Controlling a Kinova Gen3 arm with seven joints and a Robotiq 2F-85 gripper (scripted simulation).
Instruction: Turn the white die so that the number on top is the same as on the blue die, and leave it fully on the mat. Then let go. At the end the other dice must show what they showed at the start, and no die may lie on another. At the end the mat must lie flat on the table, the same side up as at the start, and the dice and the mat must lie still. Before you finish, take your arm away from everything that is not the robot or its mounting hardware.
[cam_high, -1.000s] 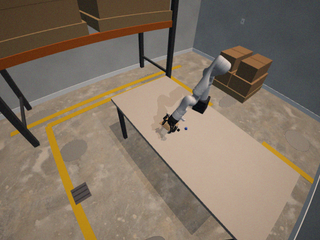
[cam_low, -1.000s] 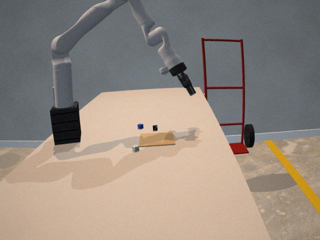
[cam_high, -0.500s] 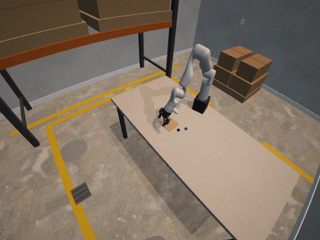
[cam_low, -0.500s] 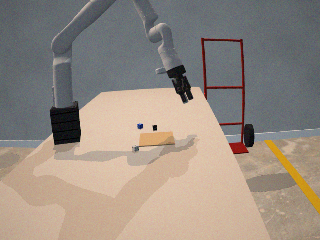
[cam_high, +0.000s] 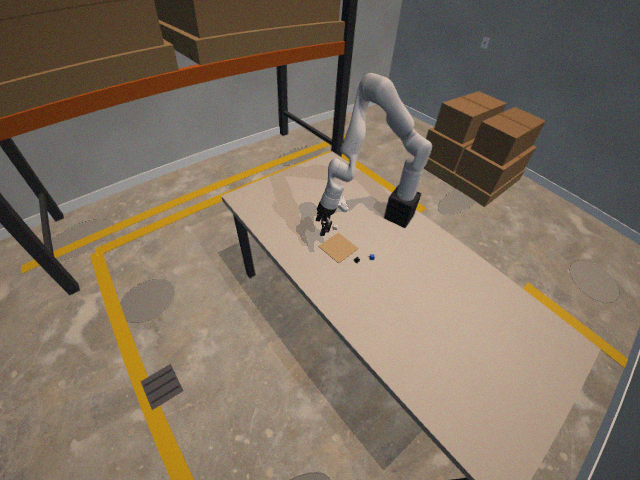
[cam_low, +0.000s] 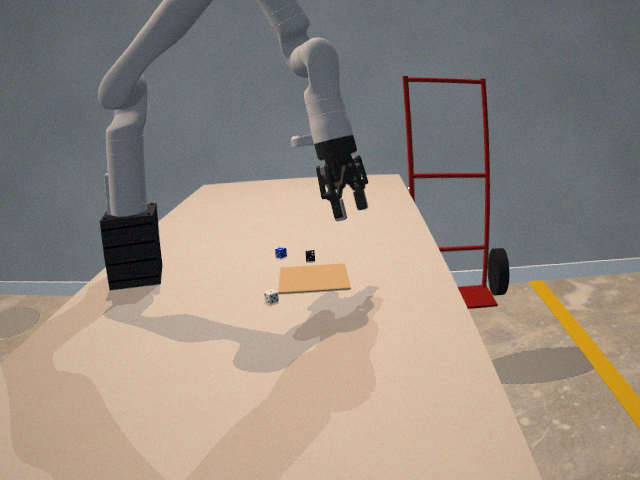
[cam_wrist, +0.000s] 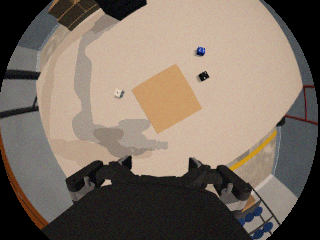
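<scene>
My hand is 15 cm above the tan mat, 9 cm past it and 4 cm to the right of it. Also, from my hand: blue die: 18 cm to the left, 18 cm behind, 14 cm below; white die: 15 cm behind, 14 cm below, 7 cm to the right; black die: 16 cm to the left, 14 cm below, 11 cm behind.
</scene>
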